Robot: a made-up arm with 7 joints.
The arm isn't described. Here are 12 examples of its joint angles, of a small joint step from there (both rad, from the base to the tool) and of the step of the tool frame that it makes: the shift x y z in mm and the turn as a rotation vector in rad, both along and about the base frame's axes.
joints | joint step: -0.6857 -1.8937 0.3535 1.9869 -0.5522 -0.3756 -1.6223 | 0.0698 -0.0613 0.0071 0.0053 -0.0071 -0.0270 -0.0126
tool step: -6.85 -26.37 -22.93 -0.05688 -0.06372 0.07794
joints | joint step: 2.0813 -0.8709 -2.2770 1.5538 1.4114 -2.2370 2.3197 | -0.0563 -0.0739 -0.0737 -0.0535 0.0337 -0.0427 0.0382
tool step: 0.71 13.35 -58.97 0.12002 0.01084 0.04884
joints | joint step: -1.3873 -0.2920 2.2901 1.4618 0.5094 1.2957 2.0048 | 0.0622 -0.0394 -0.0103 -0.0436 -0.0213 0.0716 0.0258
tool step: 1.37 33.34 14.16 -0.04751 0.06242 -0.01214
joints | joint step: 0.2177 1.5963 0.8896 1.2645 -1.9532 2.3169 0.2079 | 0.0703 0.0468 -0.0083 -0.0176 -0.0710 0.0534 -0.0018
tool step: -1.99 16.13 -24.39 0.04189 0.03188 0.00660
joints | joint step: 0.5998 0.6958 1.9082 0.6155 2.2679 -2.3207 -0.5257 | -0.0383 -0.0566 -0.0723 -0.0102 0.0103 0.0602 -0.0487
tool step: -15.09 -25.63 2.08 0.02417 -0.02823 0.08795
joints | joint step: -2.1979 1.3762 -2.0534 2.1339 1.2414 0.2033 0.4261 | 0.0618 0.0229 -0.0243 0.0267 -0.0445 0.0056 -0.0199
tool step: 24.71 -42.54 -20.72 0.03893 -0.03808 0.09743
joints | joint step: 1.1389 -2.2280 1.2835 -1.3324 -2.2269 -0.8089 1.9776 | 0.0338 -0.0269 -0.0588 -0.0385 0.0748 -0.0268 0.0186
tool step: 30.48 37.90 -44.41 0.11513 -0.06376 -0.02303
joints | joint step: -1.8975 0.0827 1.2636 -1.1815 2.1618 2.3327 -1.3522 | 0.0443 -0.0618 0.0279 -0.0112 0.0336 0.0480 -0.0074
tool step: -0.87 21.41 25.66 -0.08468 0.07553 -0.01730
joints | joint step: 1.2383 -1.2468 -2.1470 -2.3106 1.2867 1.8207 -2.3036 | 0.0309 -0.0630 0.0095 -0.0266 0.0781 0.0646 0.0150
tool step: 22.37 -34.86 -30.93 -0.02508 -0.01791 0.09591
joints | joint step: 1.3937 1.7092 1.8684 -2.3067 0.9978 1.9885 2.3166 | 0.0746 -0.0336 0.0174 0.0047 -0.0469 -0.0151 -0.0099
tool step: 0.18 11.33 26.18 0.00895 -0.05115 0.05450
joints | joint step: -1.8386 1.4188 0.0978 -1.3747 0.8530 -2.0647 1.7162 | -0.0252 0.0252 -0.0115 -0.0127 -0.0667 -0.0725 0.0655
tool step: -10.81 -4.64 11.03 0.06022 0.04659 -0.01146
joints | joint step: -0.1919 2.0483 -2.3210 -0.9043 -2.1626 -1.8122 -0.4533 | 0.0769 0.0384 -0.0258 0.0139 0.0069 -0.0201 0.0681
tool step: 13.10 34.59 -14.83 0.03920 0.08139 0.12517
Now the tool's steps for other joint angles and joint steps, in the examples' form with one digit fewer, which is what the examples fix.
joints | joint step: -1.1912 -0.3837 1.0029 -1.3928 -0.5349 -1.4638 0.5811 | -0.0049 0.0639 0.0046 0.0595 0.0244 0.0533 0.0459
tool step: -12.2 -48.5 13.7 0.0822 -0.0786 0.0577
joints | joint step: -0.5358 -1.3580 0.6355 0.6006 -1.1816 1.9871 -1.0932 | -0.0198 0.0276 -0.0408 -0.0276 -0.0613 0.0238 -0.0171
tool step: 5.1 -0.6 23.0 -0.0559 0.0455 0.0174
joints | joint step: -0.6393 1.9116 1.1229 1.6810 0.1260 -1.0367 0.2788 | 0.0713 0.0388 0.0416 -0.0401 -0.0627 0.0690 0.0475
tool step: 33.9 51.6 -1.4 -0.0759 0.0709 0.1233
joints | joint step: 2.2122 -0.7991 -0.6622 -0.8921 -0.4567 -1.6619 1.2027 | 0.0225 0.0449 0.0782 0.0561 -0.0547 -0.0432 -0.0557
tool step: 9.6 -1.5 18.4 0.0220 -0.0519 -0.0844
